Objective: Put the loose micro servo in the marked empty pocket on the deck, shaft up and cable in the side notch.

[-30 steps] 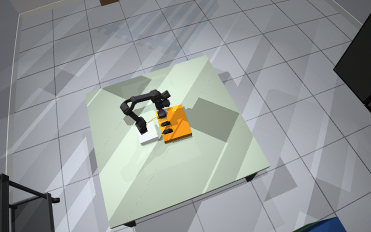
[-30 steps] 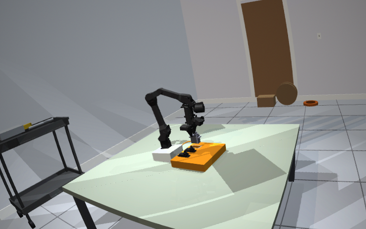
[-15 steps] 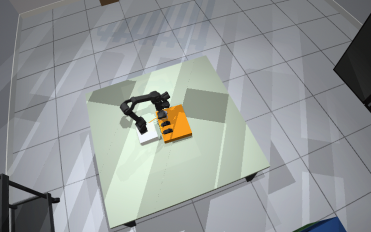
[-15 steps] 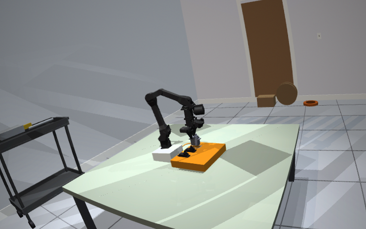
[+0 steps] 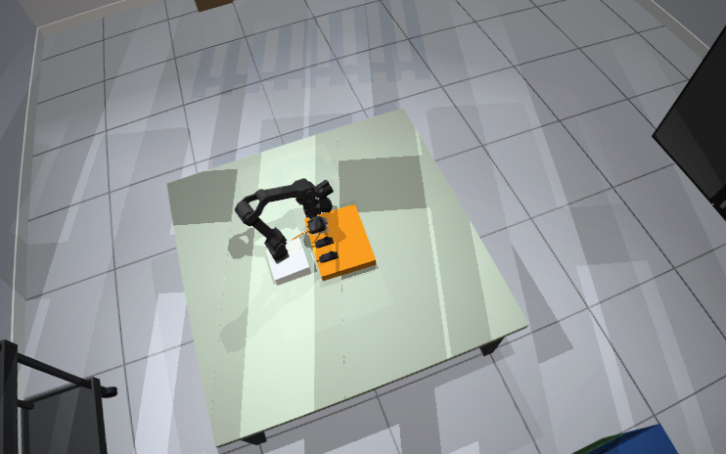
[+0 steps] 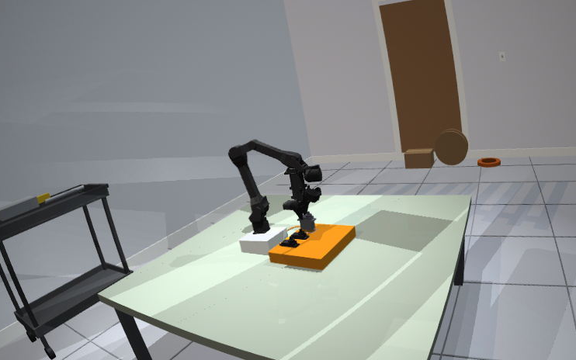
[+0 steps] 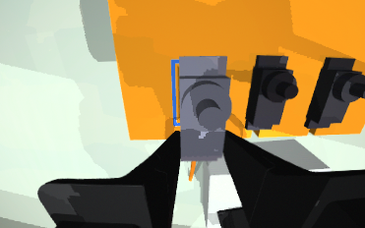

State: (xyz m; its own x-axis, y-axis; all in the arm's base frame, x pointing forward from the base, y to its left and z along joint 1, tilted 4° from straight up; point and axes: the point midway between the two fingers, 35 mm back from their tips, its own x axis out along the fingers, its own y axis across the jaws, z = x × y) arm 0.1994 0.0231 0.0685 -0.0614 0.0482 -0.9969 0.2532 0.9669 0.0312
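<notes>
The orange deck lies 10 cm to the right of my gripper tip, 10 cm ahead of it and 8 cm below it.
</notes>
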